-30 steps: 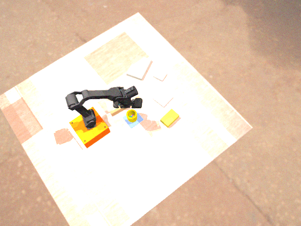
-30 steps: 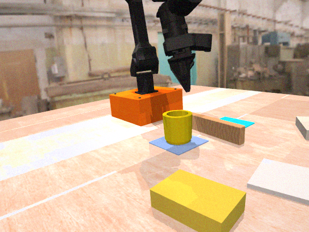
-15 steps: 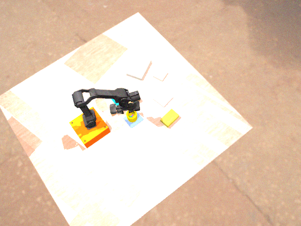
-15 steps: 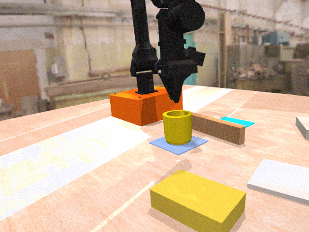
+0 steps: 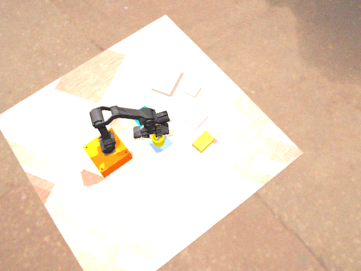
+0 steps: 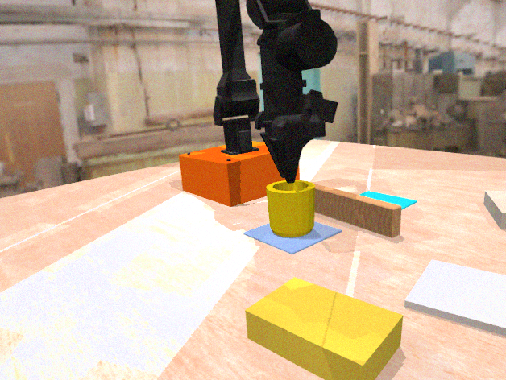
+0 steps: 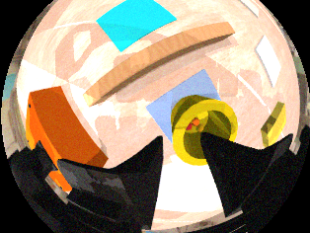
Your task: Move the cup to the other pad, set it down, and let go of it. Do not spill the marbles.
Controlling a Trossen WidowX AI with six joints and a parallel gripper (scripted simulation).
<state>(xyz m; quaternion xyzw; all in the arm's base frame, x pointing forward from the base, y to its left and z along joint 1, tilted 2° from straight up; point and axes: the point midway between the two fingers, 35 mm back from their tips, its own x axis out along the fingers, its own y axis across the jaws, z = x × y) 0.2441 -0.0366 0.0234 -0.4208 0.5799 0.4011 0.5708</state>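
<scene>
My gripper tip is now 2 cm short of the yellow cup, 1 cm to the left of it and 4 cm above it. The rest, counted from my gripper tip: wooden bar 2 cm ahead, 8 cm to the left, 6 cm below; then cyan pad 1 cm ahead, 18 cm to the left, 8 cm below; then blue pad 3 cm ahead, 1 cm to the right, 8 cm below.
</scene>
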